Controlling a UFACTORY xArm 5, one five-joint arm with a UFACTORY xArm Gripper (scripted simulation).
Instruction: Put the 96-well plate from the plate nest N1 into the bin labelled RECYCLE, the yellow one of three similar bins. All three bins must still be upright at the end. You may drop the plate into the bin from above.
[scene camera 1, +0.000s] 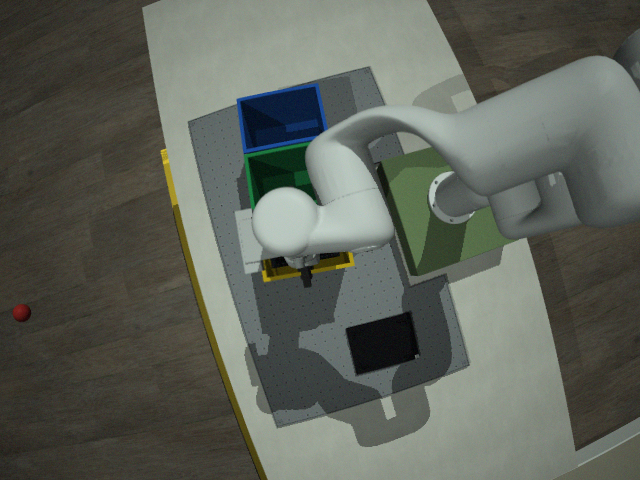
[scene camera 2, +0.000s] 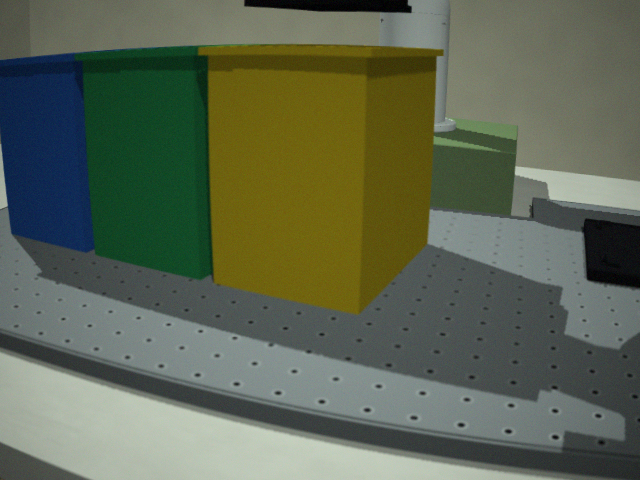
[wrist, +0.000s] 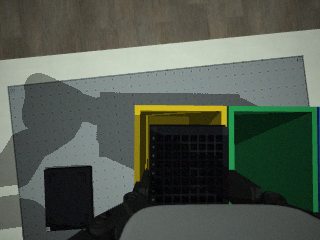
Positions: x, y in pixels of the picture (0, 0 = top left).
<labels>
My gripper (wrist: 188, 183) is 0.16 m from the lens. A black 96-well plate (wrist: 189, 165) is 0.14 m from the lens.
</labels>
